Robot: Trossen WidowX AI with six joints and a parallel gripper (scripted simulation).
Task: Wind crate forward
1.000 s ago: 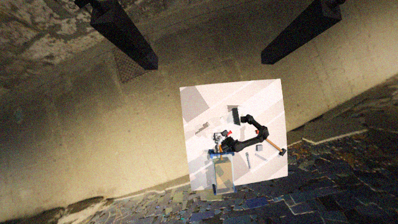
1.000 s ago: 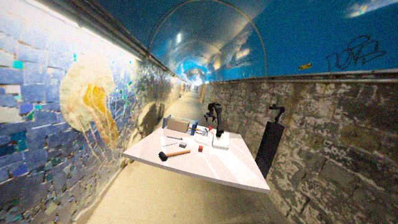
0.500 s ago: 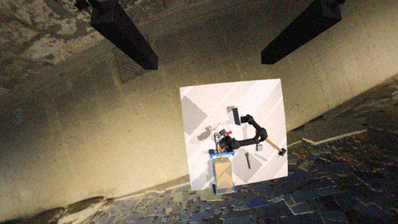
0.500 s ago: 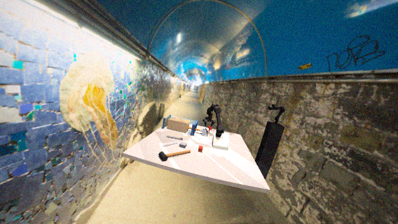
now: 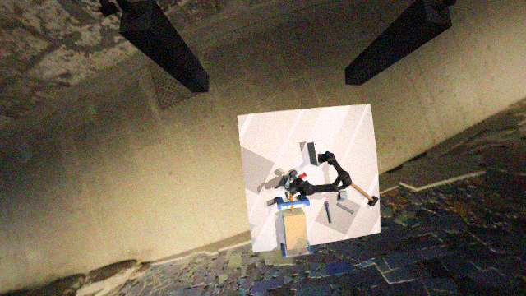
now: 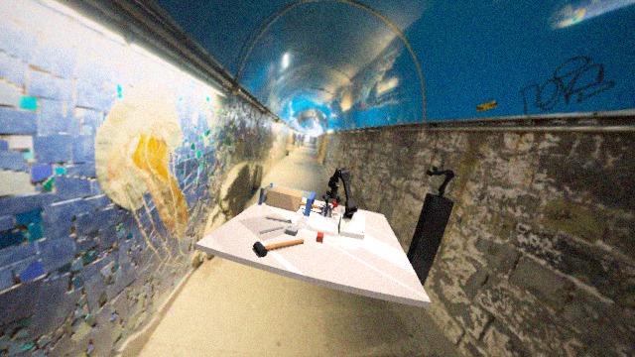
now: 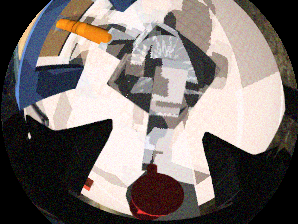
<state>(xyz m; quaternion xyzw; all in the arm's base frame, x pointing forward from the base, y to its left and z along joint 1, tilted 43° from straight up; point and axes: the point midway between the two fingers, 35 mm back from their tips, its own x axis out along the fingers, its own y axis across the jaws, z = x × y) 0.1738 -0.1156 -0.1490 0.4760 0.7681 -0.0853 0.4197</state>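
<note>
My gripper tip is 10 mm to the right of the winch handle and 10 mm past it. Round my gripper tip: hand winch: 80 mm below, 50 mm to the right, 20 mm ahead; blue steel frame: 190 mm ahead, 20 mm to the right; dark red knob: 40 mm to the left, 30 mm behind, 30 mm above.
</note>
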